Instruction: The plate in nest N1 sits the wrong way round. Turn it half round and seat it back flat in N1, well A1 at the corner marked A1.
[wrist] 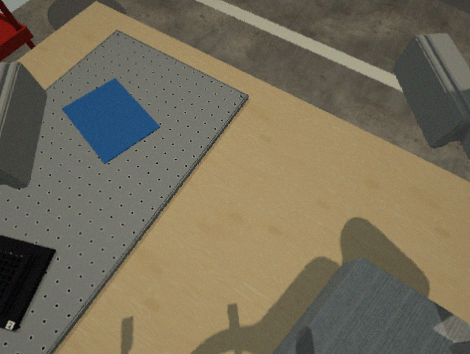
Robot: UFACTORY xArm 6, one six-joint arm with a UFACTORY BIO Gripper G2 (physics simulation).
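Observation:
A black nest (36,285) is cut off by the left edge, low in the wrist view, on the grey perforated board. Part of a dark plate with a grid of wells (8,267) shows inside it. A small white tag (10,325) is on the nest's lower corner; its writing is too small to read. Which way round the plate sits cannot be told. My gripper (227,150) is open and empty, its fingers wide apart at the left and right edges of the view, well above the table and away from the nest.
A flat blue square (111,121) lies on the grey perforated board (150,175). The board lies on the wooden table (280,165). A grey block-like base (365,310) stands at the lower right, with arm shadows beside it. A red object (12,37) shows at the upper left, beyond the table.

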